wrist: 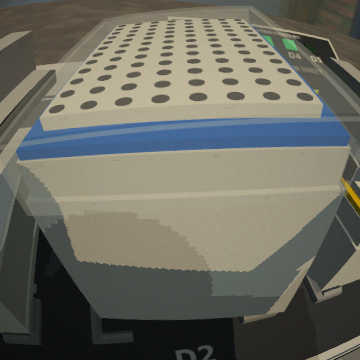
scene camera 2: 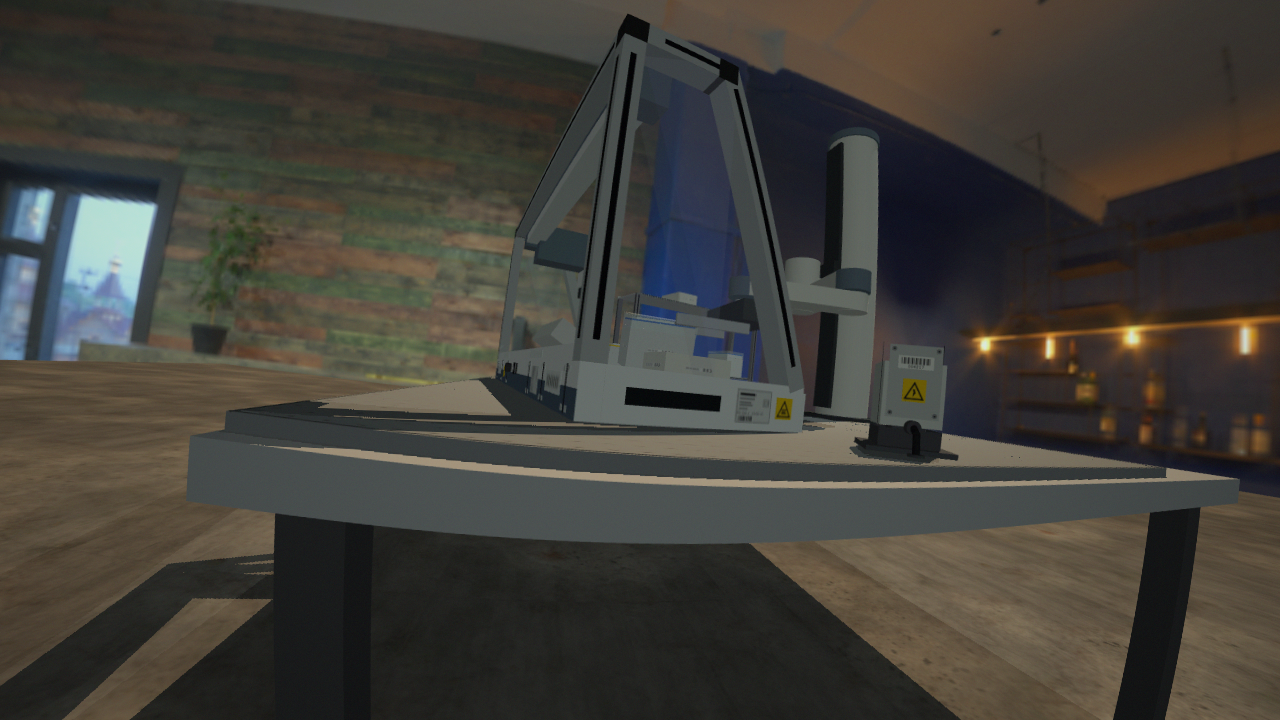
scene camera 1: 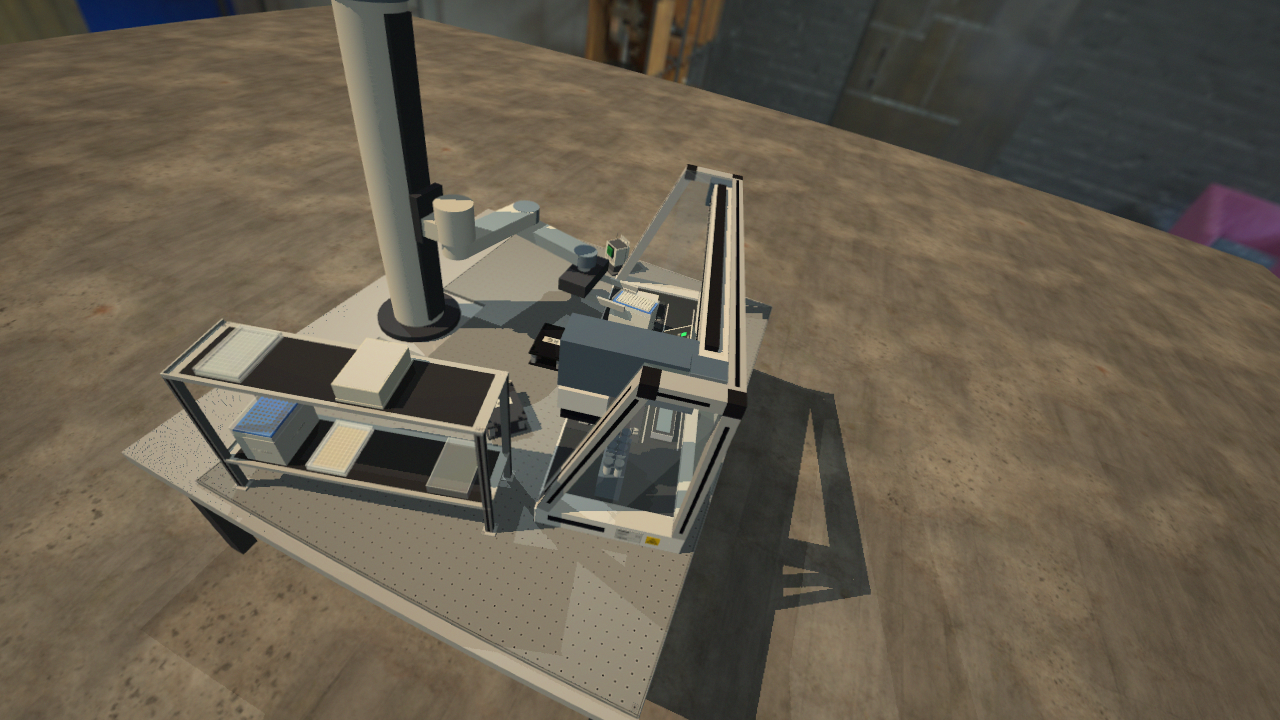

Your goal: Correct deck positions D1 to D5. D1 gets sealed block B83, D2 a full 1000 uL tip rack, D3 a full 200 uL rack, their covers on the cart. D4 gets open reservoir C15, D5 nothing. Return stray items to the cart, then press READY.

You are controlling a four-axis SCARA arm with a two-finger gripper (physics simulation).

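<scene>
A tall tip rack (scene camera 1: 633, 315) (scene camera 2: 657, 342) (wrist: 200, 172) with a blue band and a white, holed top is at deck position D2. A clear cover surrounds its top. My gripper (scene camera 1: 631, 300) (wrist: 180, 57) is shut on the covered rack, a finger on each side. The rack's underside is slightly above the corner clips (wrist: 112, 337). I cannot tell whether its holes hold tips. Green lights (wrist: 290, 45) show beside the D4 label. On the cart (scene camera 1: 490, 420), a blue-topped rack (scene camera 1: 268, 428), a cream plate (scene camera 1: 340, 447) and a grey box (scene camera 1: 453, 465) are below; a clear-looking plate (scene camera 1: 234, 351) and white box (scene camera 1: 371, 368) are above.
The slanted gantry frame (scene camera 1: 735, 268) (scene camera 2: 613, 205) rises over the deck, with a grey pipetting head (scene camera 1: 617, 358) across it. A small panel box (scene camera 1: 617, 250) (scene camera 2: 911, 389) stands beyond the arm. A dark holder (scene camera 1: 546, 342) sits beside the head. The arm column (scene camera 1: 393, 179) (scene camera 2: 854, 268) stands behind the cart.
</scene>
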